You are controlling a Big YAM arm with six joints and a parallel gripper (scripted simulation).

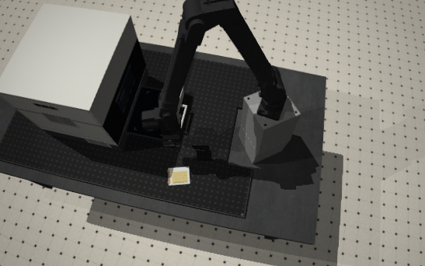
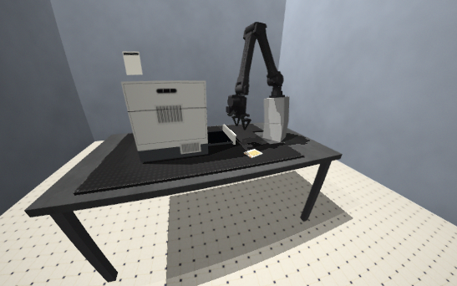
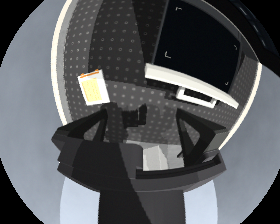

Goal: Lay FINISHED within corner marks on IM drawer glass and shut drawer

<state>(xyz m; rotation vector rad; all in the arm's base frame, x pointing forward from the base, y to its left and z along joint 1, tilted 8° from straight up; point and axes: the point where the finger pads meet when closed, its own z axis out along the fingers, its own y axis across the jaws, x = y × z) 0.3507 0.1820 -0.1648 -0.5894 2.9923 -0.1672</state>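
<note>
My gripper is now 60 mm past the finished cassette, 130 mm to the right of it and 140 mm above it. Round my hand: imager drawer (180 mm ahead, 110 mm to the right, 110 mm below).
</note>
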